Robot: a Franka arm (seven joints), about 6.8 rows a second.
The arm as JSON. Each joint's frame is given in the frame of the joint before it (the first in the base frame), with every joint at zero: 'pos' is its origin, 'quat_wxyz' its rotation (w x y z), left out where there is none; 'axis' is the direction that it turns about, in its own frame. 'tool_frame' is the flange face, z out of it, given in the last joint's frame.
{
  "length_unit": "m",
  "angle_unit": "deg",
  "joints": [
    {
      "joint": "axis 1",
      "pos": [
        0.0,
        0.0,
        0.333
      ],
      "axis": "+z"
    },
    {
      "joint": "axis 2",
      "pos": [
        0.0,
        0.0,
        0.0
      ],
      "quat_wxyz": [
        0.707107,
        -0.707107,
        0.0,
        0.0
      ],
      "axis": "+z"
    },
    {
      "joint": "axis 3",
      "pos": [
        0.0,
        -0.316,
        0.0
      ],
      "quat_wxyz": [
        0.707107,
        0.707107,
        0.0,
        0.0
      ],
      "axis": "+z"
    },
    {
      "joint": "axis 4",
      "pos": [
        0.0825,
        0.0,
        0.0
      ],
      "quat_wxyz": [
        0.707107,
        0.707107,
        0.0,
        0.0
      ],
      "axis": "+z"
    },
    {
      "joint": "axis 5",
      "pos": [
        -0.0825,
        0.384,
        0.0
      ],
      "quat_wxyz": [
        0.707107,
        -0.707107,
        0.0,
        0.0
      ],
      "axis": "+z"
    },
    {
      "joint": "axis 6",
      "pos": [
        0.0,
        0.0,
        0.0
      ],
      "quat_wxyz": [
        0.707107,
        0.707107,
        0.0,
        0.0
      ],
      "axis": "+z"
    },
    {
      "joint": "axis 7",
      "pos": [
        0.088,
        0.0,
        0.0
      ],
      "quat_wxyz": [
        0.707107,
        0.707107,
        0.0,
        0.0
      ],
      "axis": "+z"
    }
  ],
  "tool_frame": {
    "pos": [
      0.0,
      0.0,
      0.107
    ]
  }
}
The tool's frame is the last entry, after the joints.
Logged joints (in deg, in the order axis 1, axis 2, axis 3, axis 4, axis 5, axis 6, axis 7), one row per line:
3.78 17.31 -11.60 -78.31 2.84 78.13 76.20
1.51 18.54 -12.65 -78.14 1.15 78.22 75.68
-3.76 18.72 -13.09 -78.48 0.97 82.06 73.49
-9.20 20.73 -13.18 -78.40 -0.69 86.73 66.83
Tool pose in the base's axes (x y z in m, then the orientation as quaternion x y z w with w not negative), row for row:
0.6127 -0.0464 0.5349 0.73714 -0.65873 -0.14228 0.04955
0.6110 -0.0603 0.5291 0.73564 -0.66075 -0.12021 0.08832
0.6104 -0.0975 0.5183 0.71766 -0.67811 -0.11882 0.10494
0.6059 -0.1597 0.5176 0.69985 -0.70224 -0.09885 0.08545
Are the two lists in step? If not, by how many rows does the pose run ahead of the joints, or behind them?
The pose runs 1 row behind the joints: the pose in row i belongs to the joints in row i - 1.
